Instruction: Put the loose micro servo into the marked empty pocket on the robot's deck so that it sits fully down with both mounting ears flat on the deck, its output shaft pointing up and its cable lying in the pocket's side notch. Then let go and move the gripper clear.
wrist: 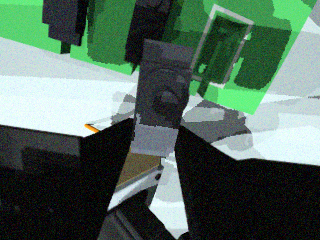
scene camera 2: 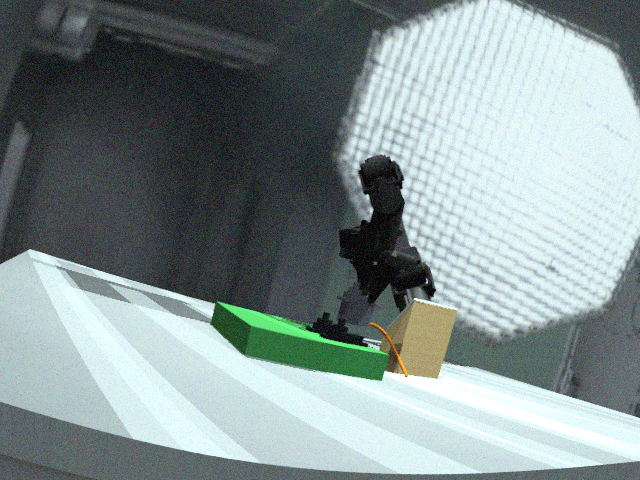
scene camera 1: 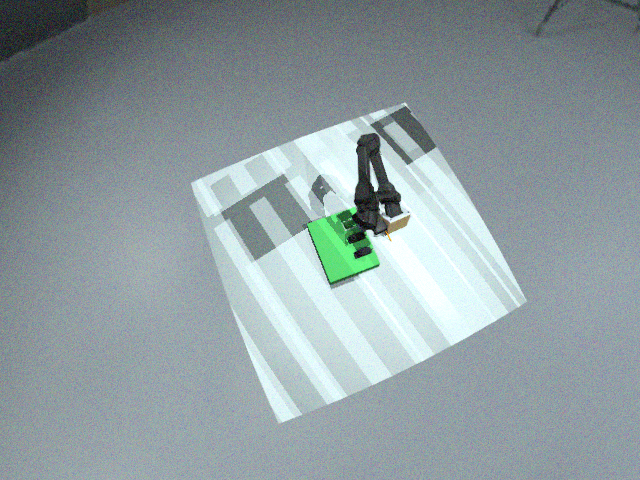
Scene:
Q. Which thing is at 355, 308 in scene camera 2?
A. A micro servo.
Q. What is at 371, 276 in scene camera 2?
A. My gripper.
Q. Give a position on a micro servo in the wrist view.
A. At 164, 78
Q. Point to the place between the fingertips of my gripper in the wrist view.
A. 154, 128

